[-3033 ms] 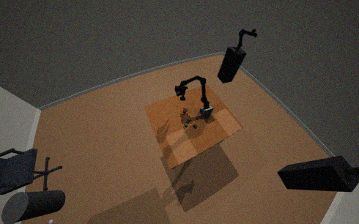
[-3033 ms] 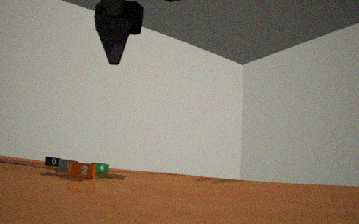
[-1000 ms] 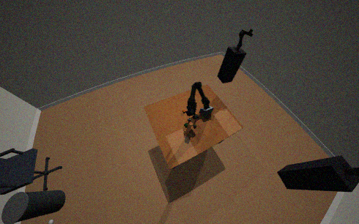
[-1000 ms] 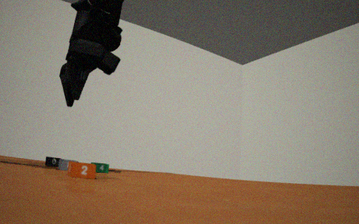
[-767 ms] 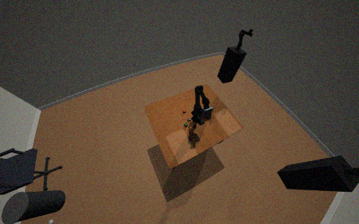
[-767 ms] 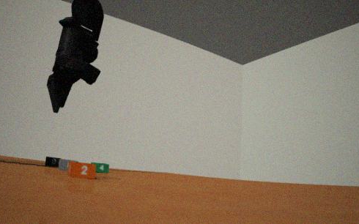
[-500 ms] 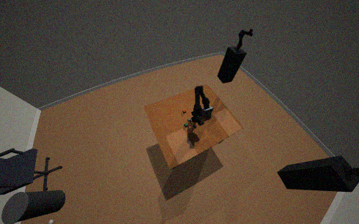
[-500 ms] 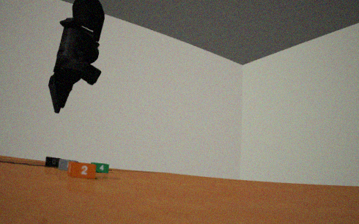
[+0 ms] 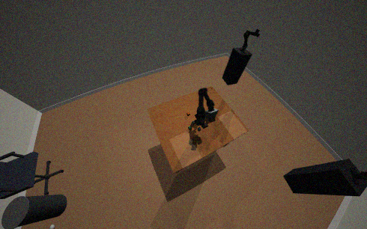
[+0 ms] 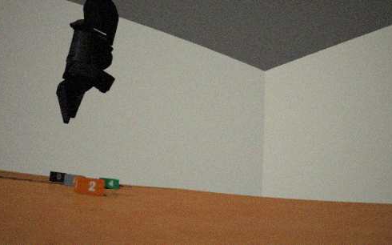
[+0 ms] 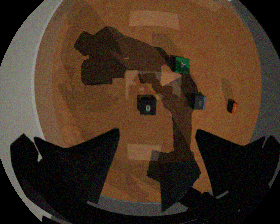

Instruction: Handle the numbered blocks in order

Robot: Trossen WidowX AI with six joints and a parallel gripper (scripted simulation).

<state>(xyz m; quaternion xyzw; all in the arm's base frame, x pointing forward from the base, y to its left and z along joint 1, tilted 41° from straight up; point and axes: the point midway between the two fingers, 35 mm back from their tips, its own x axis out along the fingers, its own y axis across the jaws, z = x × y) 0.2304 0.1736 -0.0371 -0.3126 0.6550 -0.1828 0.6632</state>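
My gripper tip is now 10 mm past the black block, 10 mm to the right of it and 120 mm above it. Round my gripper tip: orange block 50 mm ahead, 240 mm to the right, 120 mm below; green block 100 mm ahead, 40 mm to the right, 120 mm below; grey block 30 mm ahead, 100 mm to the right, 120 mm below.
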